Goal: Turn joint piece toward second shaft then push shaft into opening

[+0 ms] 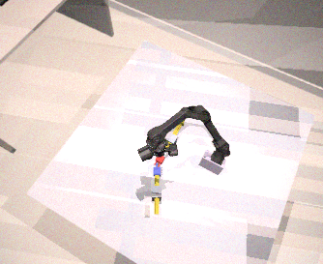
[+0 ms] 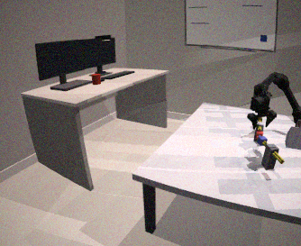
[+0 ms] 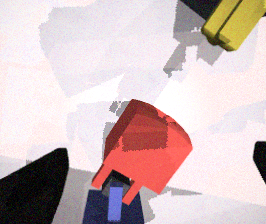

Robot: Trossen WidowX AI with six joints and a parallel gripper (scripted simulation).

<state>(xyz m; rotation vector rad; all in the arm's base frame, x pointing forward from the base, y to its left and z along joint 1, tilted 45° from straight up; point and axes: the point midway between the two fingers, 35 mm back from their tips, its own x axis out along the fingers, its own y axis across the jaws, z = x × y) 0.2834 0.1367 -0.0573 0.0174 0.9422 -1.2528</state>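
Now: gripper tip 40 mm above the red joint piece and 10 mm to the right of it.
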